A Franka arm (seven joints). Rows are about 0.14 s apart.
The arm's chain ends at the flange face. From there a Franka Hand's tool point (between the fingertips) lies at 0.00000 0.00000 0.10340 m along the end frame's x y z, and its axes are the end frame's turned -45 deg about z.
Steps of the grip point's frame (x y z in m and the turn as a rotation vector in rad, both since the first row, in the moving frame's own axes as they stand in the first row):
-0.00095, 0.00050, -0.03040, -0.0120, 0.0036, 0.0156
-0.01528, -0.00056, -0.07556, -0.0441, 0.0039, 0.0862
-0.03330, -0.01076, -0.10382, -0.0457, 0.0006, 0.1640
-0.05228, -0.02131, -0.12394, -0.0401, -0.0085, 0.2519
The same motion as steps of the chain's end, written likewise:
-0.00145, 0.00040, -0.03039, -0.0059, 0.0110, 0.0156
-0.01458, 0.00732, -0.07546, -0.0284, 0.0339, 0.0862
-0.03425, 0.01238, -0.10371, -0.0319, 0.0327, 0.1640
-0.05388, 0.01809, -0.12385, -0.0344, 0.0223, 0.2519

